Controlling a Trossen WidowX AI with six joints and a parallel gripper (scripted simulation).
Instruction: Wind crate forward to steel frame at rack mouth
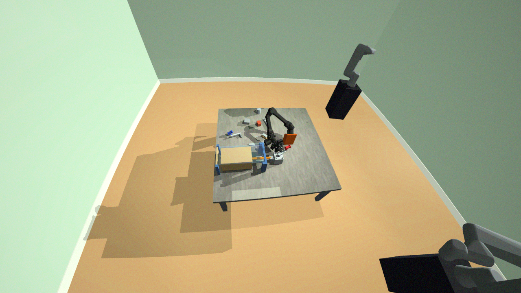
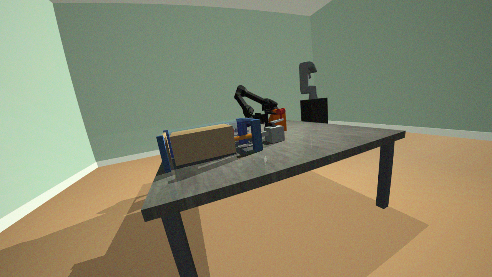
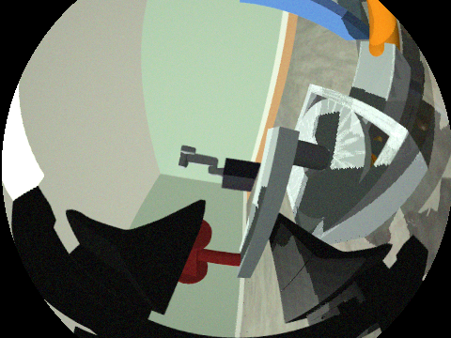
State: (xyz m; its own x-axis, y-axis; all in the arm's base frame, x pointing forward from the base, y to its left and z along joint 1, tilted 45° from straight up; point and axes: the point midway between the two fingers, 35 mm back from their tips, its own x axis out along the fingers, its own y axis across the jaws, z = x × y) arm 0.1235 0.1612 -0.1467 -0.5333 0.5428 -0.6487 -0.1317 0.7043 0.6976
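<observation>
Now: gripper tip 4 cm past the red knob, 3 cm to the left of it and 2 cm below it. Round my gripper tip: tan-handled tool 14 cm ahead, 27 cm to the right, 12 cm below; then grey winch 3 cm ahead, 1 cm to the left, 10 cm below; then grey bar 26 cm ahead, 19 cm to the right, 13 cm below.
</observation>
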